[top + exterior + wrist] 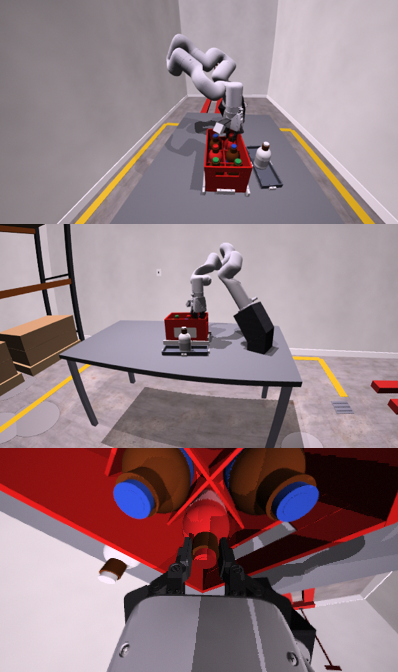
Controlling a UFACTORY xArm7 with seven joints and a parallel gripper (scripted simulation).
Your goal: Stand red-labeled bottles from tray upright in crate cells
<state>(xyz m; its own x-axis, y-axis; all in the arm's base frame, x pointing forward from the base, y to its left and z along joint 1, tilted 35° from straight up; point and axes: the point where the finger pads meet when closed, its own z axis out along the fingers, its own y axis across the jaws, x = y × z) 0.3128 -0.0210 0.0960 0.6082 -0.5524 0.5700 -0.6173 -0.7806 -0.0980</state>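
The red crate is 80 mm below my hand, 80 mm ahead of it and 50 mm to the right of it. Also, from my hand: white bottle (160 mm to the left, 80 mm below, 70 mm ahead); dark tray (170 mm to the left, 150 mm below, 80 mm ahead).
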